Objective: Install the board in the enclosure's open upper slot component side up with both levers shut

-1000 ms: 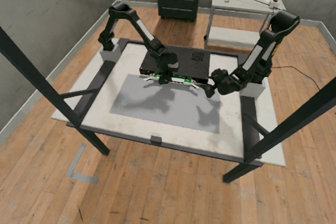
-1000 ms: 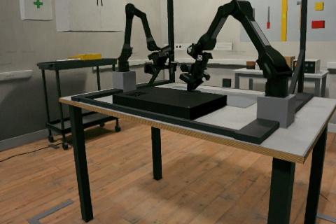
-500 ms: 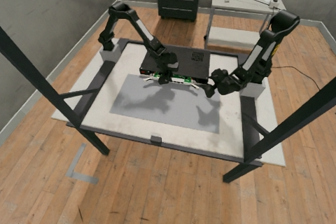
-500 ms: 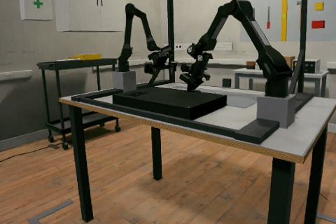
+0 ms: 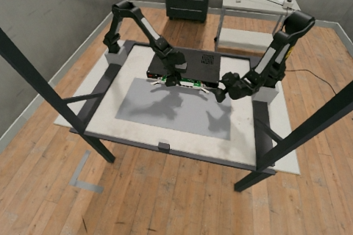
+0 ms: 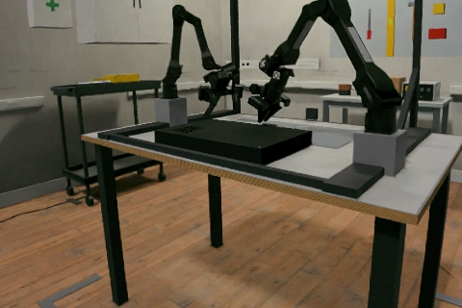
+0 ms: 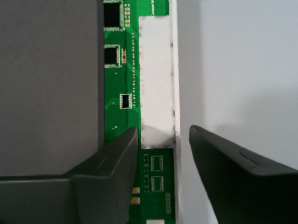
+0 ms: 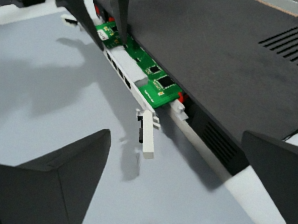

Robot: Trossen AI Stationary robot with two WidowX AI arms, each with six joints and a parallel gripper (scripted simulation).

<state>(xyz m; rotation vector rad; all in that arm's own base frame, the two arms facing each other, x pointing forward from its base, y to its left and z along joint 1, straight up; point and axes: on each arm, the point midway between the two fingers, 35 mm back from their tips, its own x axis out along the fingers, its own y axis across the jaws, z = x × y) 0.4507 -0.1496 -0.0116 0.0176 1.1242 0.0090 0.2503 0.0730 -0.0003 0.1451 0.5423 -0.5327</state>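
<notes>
Now: the green board 40 mm below my left hand and 20 mm to the right of it. Round my left hand: dark frame rail: 350 mm ahead, 70 mm below, 30 mm to the left; black enclosure: 150 mm ahead, 50 mm below; grey mat: 120 mm behind, 90 mm below, 30 mm to the right.
</notes>
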